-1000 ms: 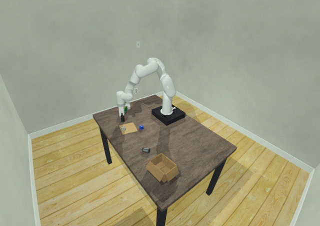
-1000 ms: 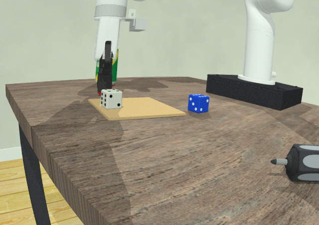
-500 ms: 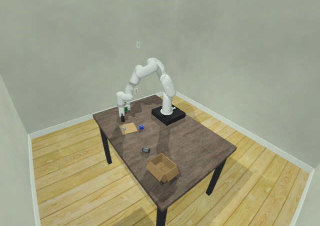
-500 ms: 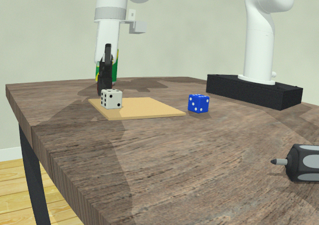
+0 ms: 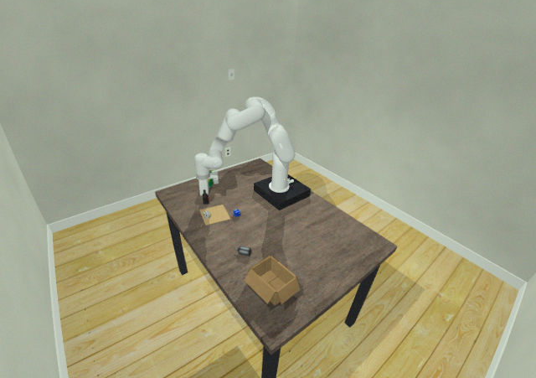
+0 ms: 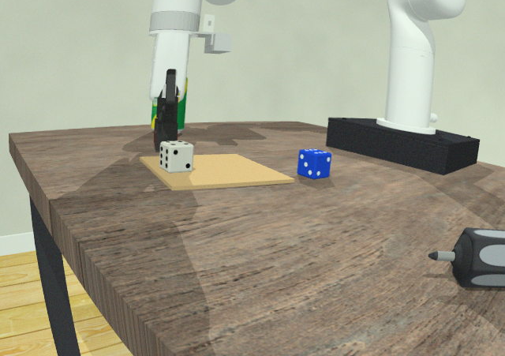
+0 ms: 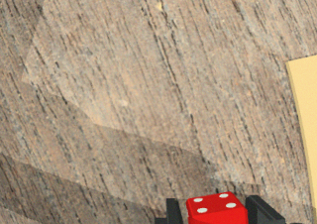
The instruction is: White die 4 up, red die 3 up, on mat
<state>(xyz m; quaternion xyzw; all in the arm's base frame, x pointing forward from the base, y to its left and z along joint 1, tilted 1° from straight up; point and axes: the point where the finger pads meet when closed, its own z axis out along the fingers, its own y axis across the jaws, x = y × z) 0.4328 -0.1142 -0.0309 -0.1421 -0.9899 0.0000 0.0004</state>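
The red die is 1 cm below my hand. From my hand the other things lie so: green can (16 cm to the right, 6 cm behind, 4 cm above); white die (14 cm to the left, 4 cm ahead); tan mat (14 cm to the left, 2 cm below, 1 cm behind).
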